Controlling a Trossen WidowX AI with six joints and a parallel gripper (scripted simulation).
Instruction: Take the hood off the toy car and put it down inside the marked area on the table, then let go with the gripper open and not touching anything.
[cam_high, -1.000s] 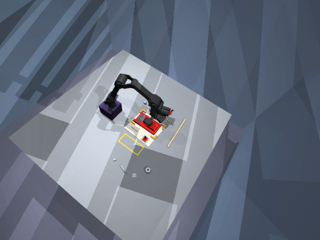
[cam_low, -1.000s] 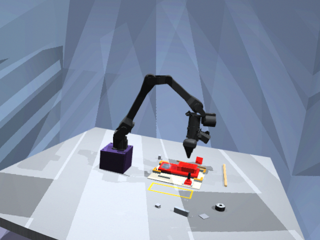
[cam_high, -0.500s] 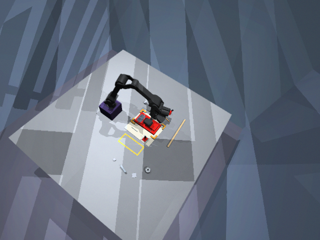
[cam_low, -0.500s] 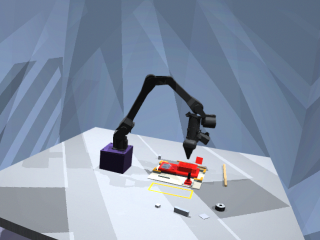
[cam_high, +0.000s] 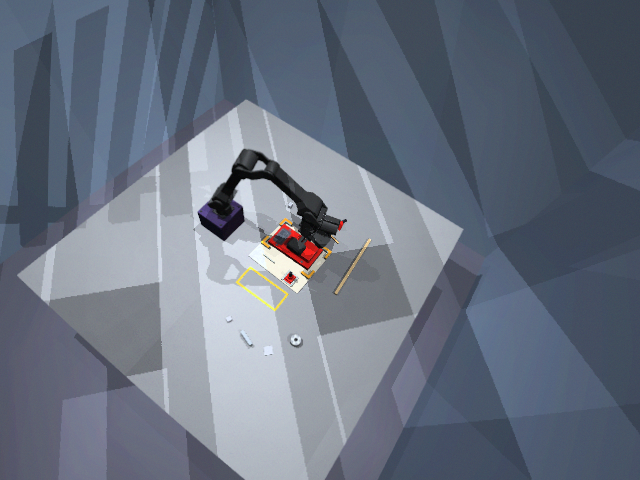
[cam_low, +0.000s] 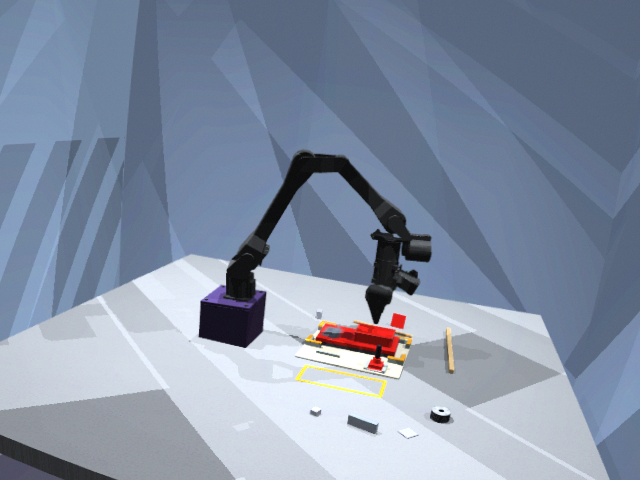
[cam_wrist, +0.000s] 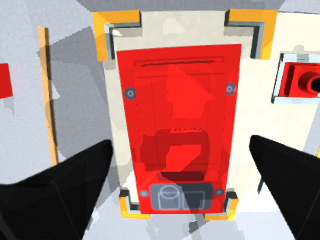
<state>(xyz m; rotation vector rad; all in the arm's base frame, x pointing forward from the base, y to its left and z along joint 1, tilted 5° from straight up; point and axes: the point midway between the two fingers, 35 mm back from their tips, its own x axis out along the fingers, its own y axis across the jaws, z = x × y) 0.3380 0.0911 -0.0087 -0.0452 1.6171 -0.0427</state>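
Now: the red hood 40 mm below my gripper tip. The rest, counted from my gripper tip: black ring 310 mm to the right, 190 mm ahead, 70 mm below.
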